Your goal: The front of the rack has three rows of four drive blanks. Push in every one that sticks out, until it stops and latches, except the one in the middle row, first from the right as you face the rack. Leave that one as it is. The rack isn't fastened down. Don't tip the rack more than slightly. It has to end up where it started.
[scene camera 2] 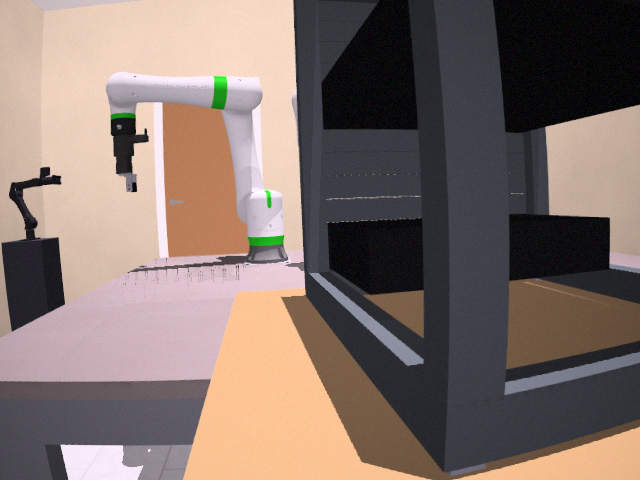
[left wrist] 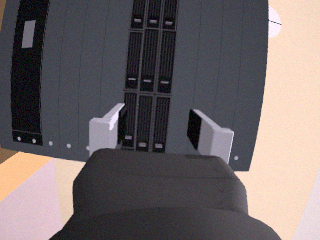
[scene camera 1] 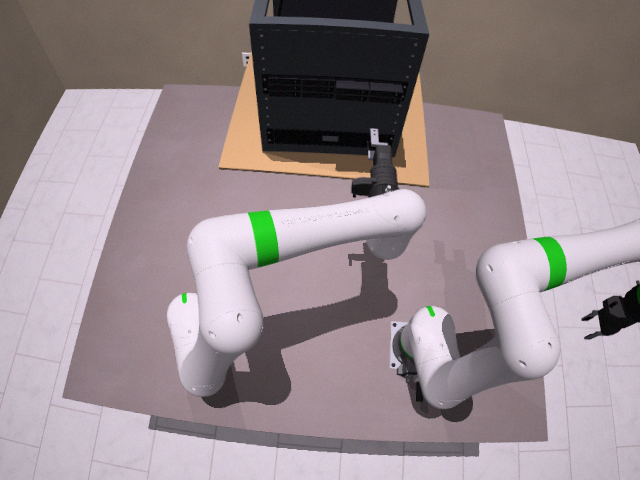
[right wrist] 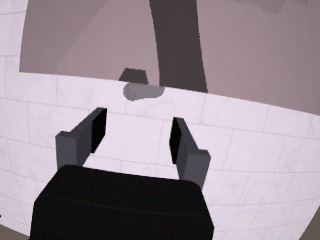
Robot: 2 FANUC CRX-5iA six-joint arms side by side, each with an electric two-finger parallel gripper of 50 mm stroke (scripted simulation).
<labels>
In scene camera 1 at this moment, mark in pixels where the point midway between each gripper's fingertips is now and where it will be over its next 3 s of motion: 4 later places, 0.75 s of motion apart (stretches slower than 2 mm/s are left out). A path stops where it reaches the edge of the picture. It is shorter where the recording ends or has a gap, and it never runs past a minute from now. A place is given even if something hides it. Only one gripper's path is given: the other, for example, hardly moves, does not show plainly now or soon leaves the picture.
The left gripper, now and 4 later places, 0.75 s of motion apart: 372, 135; 385, 114; 389, 106; 373, 108; 351, 111
</labels>
